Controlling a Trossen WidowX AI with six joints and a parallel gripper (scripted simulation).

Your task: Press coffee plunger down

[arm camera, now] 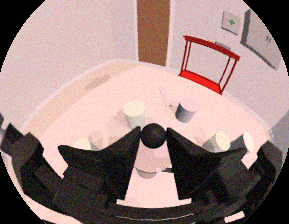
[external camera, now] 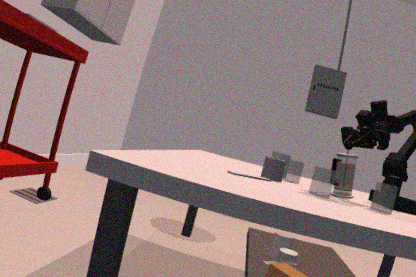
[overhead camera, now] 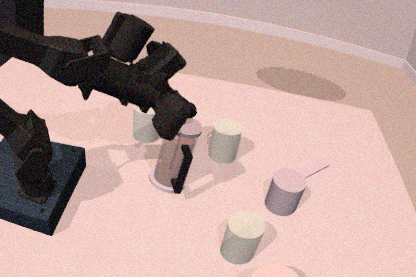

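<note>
Now: gripper tip 1 cm past the coffee press, 3 cm to the left of it and 8 cm above it. The rest, counted from my gripper tip: grey cup: 21 cm ahead, 1 cm to the right, 14 cm below.
</note>
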